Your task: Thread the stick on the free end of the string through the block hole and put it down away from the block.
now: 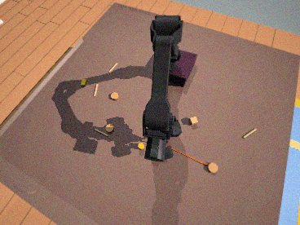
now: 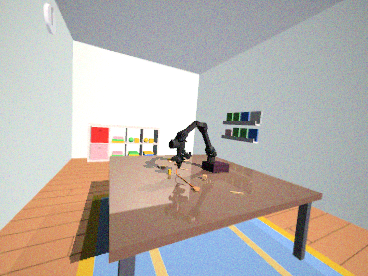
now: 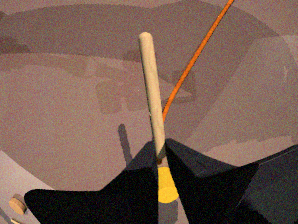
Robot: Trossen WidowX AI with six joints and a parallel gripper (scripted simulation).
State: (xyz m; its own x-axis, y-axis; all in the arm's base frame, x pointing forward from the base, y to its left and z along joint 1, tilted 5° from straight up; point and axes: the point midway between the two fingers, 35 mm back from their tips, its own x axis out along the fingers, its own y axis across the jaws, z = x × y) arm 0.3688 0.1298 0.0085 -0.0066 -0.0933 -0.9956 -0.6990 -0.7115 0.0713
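My gripper tip is 170 mm past the small wooden block, 100 mm to the right of it and 40 mm above it. The rest, counted from my gripper tip: yellow cylinder (60 mm ahead, 50 mm to the right, 40 mm below); thin wooden stick (10 mm to the left, 10 mm behind); yellow cube (520 mm to the right, 80 mm behind, 50 mm below).
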